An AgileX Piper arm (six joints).
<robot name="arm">
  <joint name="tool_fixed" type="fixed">
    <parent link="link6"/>
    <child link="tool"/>
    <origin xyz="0 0 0" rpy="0 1.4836 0"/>
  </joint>
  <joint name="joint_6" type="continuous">
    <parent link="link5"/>
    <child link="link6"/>
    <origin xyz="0.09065 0 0.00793" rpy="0 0 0"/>
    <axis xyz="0.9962 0 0.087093"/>
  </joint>
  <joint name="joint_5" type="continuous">
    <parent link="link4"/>
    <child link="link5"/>
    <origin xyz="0 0 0" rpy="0 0 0"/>
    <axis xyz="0 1 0"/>
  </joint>
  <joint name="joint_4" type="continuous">
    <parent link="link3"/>
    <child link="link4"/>
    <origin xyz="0.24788 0 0.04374" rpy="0 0 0"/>
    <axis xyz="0.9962 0 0.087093"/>
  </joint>
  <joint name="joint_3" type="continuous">
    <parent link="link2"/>
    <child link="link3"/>
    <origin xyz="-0.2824 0 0.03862" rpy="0 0 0"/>
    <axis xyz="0 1 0"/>
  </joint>
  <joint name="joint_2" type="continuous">
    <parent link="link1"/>
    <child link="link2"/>
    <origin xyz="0 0 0" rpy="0 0 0"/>
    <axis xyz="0 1 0"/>
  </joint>
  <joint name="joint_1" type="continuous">
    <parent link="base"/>
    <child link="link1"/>
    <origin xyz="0 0 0.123" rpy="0 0 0"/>
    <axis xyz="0 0 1"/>
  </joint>
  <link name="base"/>
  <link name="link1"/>
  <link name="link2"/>
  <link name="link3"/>
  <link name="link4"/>
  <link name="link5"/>
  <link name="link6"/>
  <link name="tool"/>
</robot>
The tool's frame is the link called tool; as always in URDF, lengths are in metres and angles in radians. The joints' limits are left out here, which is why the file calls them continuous.
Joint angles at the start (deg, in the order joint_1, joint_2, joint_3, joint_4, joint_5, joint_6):
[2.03, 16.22, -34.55, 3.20, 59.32, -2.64]
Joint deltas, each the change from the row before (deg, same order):
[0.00, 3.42, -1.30, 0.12, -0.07, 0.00]
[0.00, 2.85, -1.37, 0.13, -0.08, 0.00]
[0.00, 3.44, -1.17, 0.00, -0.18, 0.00]
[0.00, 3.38, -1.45, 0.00, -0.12, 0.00]
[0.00, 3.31, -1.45, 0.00, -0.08, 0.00]
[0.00, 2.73, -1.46, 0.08, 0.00, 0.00]
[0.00, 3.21, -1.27, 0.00, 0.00, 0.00]
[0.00, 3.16, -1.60, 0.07, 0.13, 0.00]
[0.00, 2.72, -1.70, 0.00, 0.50, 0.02]
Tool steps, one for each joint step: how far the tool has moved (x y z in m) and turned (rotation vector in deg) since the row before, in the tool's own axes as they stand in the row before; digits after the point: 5 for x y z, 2 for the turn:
[-0.00930, -0.00025, 0.00523, -0.14, 2.04, 0.16]
[-0.00888, -0.00015, 0.00353, -0.13, 1.39, 0.14]
[-0.00912, -0.00049, 0.00661, -0.03, 2.09, 0.12]
[-0.00999, -0.00045, 0.00572, -0.02, 1.81, 0.10]
[-0.00986, -0.00046, 0.00592, -0.02, 1.78, 0.10]
[-0.00902, -0.00024, 0.00417, -0.09, 1.26, 0.11]
[-0.00898, -0.00050, 0.00707, -0.03, 1.94, 0.10]
[-0.00992, -0.00035, 0.00596, -0.09, 1.68, 0.12]
[-0.00911, -0.00032, 0.00418, -0.04, 1.52, 0.07]

